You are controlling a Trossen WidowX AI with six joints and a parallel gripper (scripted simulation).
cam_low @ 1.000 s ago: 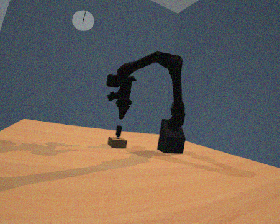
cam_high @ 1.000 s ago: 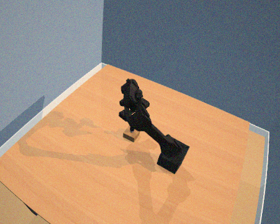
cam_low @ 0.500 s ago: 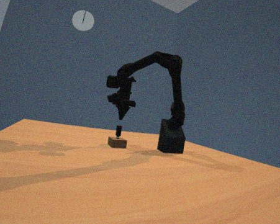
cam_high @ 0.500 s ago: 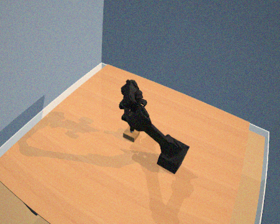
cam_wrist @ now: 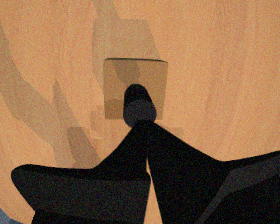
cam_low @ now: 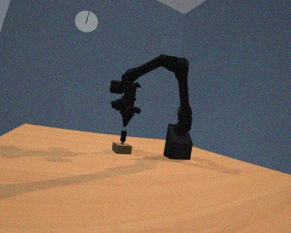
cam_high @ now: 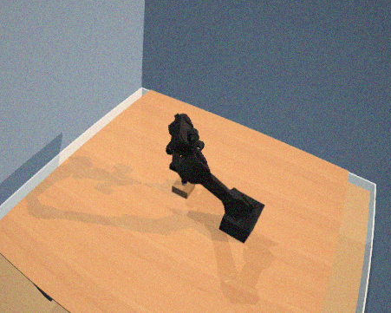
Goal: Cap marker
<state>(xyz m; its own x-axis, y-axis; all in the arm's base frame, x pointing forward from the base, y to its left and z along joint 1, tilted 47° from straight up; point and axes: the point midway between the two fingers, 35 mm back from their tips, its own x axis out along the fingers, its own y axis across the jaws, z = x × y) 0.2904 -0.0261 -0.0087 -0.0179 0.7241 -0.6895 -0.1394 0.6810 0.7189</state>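
Right now my gripper tip is 4 cm above the marker cap. Also, from my gripper tip: holder block 11 cm below.
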